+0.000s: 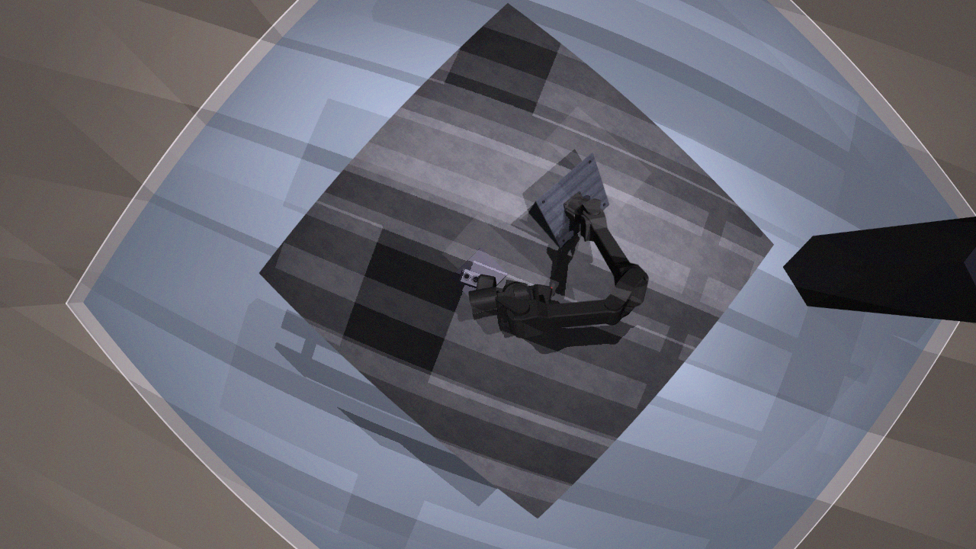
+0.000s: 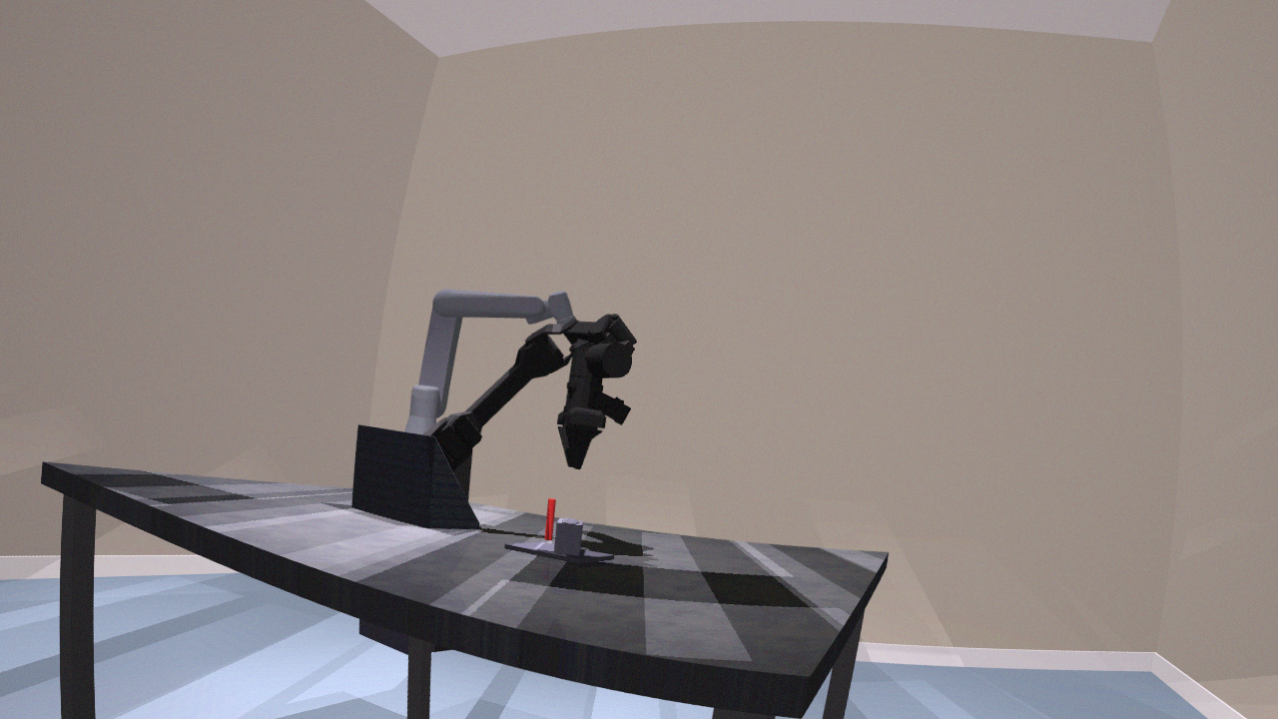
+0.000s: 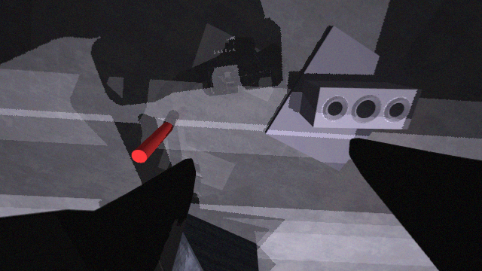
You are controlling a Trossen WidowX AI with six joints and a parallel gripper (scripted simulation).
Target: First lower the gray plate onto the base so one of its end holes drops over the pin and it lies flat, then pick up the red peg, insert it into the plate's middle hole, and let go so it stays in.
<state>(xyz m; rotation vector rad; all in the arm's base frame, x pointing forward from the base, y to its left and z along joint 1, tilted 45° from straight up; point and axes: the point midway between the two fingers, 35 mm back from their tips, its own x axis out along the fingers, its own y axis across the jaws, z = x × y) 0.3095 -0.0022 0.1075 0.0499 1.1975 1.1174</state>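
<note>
Now: gripper tip 110 mm above the red peg, 90 mm past it and 70 mm to the right of it. The rest, counted from my gripper tip: gray plate (100 mm below, 80 mm to the right, 60 mm ahead).
</note>
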